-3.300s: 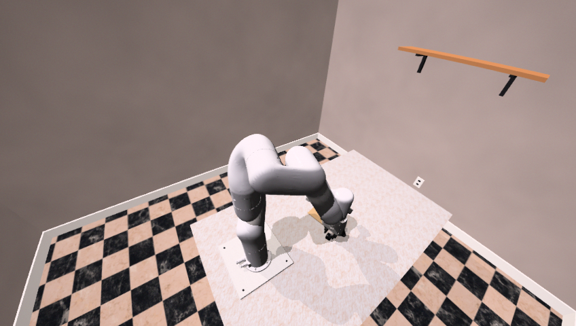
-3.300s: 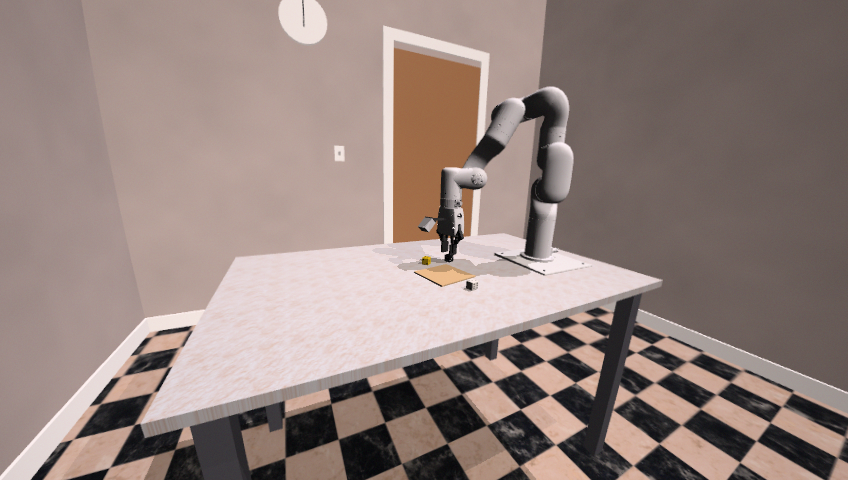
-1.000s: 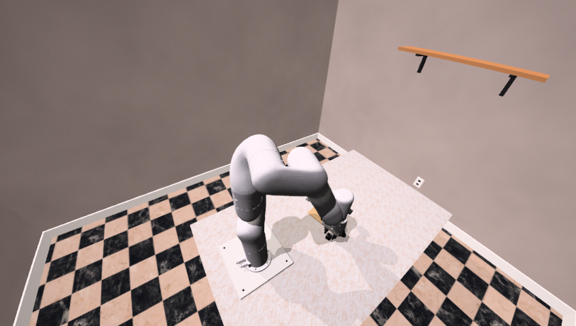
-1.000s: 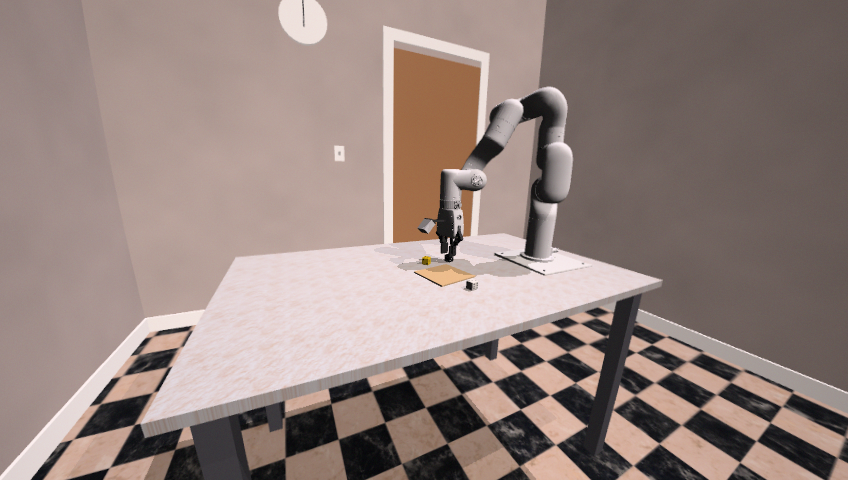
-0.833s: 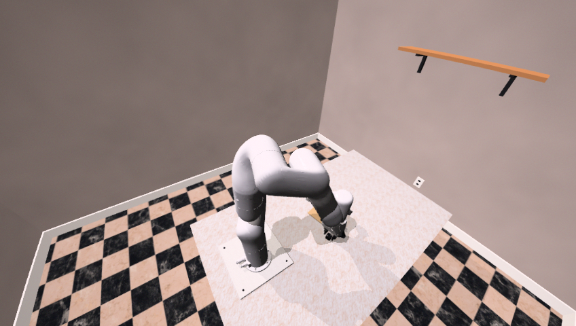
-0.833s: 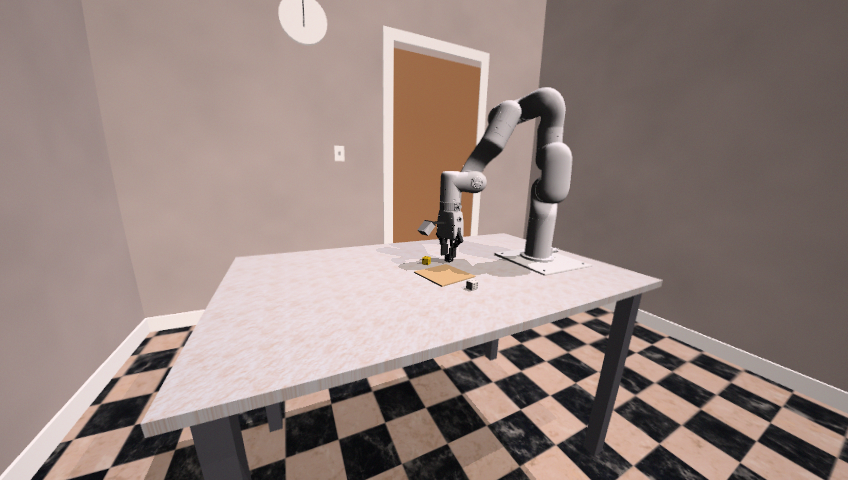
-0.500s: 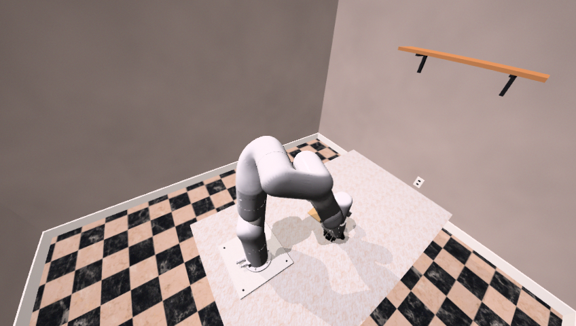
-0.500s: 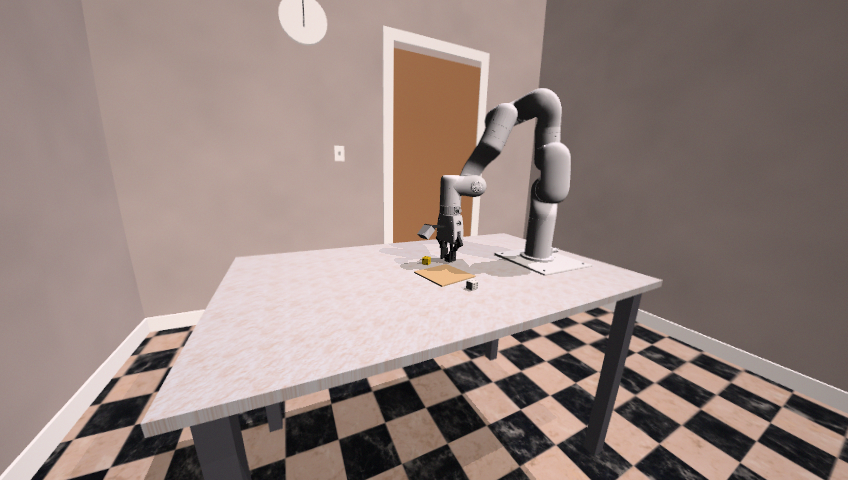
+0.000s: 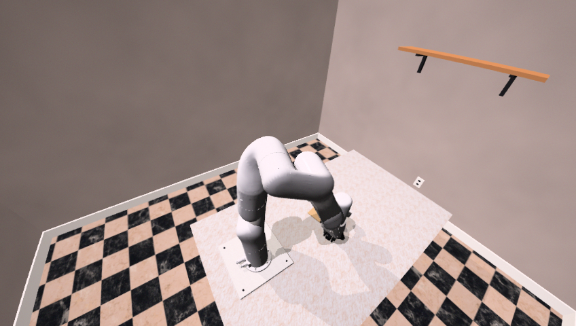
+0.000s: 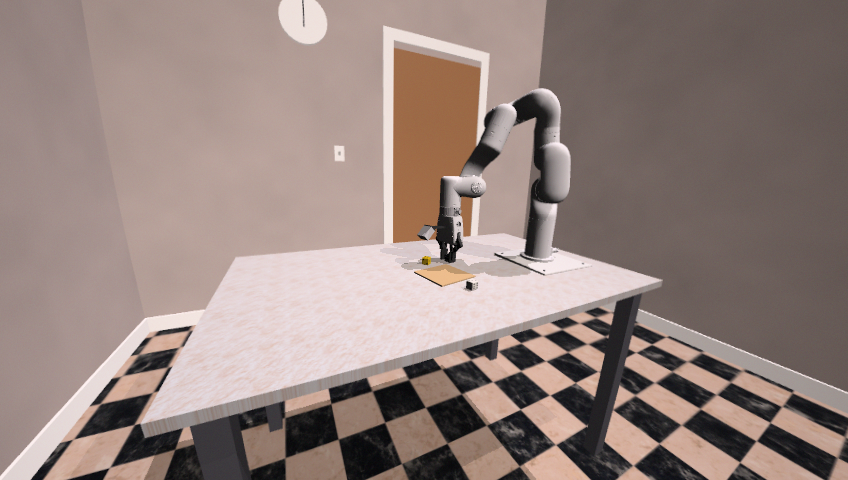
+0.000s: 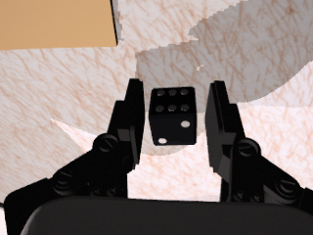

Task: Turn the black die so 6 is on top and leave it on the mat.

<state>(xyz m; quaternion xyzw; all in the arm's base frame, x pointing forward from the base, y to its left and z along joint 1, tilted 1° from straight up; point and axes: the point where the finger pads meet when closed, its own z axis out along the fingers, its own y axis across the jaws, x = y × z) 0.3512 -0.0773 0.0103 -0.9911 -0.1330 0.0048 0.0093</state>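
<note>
My gripper is now 1 cm above the black die. Also, from my hand: white die (5 cm ahead, 25 cm to the left, 1 cm below); then tan mat (7 cm ahead, 12 cm to the left, 2 cm below); then yellow die (9 cm ahead, 1 cm to the left, 1 cm below).
</note>
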